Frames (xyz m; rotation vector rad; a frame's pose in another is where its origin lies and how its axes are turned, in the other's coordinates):
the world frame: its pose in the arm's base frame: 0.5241 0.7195 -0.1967 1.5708 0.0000 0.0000
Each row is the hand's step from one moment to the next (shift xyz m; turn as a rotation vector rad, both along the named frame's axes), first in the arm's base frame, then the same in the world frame.
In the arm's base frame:
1: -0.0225 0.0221 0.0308 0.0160 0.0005 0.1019
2: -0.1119 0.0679 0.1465 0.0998 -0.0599 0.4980
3: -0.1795 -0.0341 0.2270 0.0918 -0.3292 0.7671
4: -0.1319 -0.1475 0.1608 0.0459 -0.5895 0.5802
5: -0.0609 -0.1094 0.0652 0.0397 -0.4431 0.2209
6: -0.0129 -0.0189 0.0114 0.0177 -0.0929 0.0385
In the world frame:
1: -0.0225 0.0308 -0.0221 0.0160 0.1019 -0.0005
2: -0.1119 0.1465 -0.0679 0.0998 0.4980 0.0599
3: -0.1795 0.2270 0.0341 0.0918 0.7671 0.3292
4: -0.1319 0.1608 0.1475 0.0459 0.5802 0.5895
5: -0.0609 0.0652 0.1094 0.0397 0.2209 0.4431
6: -0.0129 0.0114 0.0189 0.0177 0.0385 0.0929

